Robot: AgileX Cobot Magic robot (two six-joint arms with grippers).
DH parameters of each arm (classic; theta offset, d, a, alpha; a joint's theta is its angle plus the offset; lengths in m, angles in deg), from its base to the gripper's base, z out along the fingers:
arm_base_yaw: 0 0.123 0 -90
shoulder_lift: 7.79 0 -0.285 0
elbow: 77.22 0 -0.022 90
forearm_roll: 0 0.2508 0 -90
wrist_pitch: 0 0 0.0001 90
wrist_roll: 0 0.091 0 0
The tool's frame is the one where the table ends.
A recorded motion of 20 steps. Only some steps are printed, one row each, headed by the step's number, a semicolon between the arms.
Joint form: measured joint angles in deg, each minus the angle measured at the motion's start. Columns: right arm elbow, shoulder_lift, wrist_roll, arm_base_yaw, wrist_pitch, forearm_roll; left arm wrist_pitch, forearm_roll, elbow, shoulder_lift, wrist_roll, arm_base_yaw.
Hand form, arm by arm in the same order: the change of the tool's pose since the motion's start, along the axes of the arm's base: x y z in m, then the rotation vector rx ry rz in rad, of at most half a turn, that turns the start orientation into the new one. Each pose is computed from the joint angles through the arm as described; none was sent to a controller.
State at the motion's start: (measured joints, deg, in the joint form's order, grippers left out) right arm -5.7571 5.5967 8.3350 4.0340 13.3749 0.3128; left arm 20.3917 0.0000 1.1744 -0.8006 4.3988 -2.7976
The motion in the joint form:
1: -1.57 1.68 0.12 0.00 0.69 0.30; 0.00 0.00 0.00 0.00 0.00 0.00
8: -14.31 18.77 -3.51 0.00 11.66 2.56; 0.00 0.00 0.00 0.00 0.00 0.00
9: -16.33 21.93 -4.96 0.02 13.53 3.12; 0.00 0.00 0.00 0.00 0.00 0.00
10: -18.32 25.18 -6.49 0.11 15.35 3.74; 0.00 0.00 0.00 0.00 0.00 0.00
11: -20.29 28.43 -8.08 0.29 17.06 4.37; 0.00 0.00 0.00 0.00 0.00 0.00
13: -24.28 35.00 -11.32 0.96 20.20 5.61; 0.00 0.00 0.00 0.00 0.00 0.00
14: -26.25 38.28 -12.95 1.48 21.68 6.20; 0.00 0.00 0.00 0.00 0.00 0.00
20: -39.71 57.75 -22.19 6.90 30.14 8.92; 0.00 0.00 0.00 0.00 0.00 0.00
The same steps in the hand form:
1: 0.0019 0.0003 0.0064 0.0063 0.0144 0.0002; 0.0000 0.0000 0.0000 0.0000 0.0000 0.0000
8: 0.0313 0.0040 0.0419 -0.0345 0.2789 0.0252; 0.0000 0.0000 0.0000 0.0000 0.0000 0.0000
9: 0.0383 0.0051 0.0457 -0.0522 0.3297 0.0368; 0.0000 0.0000 0.0000 0.0000 0.0000 0.0000
10: 0.0460 0.0064 0.0488 -0.0702 0.3814 0.0517; 0.0000 0.0000 0.0000 0.0000 0.0000 0.0000
11: 0.0540 0.0081 0.0516 -0.0888 0.4312 0.0699; 0.0000 0.0000 0.0000 0.0000 0.0000 0.0000
13: 0.0716 0.0124 0.0561 -0.1272 0.5247 0.1153; 0.0000 0.0000 0.0000 0.0000 0.0000 0.0000
14: 0.0809 0.0152 0.0575 -0.1475 0.5694 0.1429; 0.0000 0.0000 0.0000 0.0000 0.0000 0.0000
20: 0.1416 0.0449 0.0628 -0.2852 0.7848 0.3584; 0.0000 0.0000 0.0000 0.0000 0.0000 0.0000

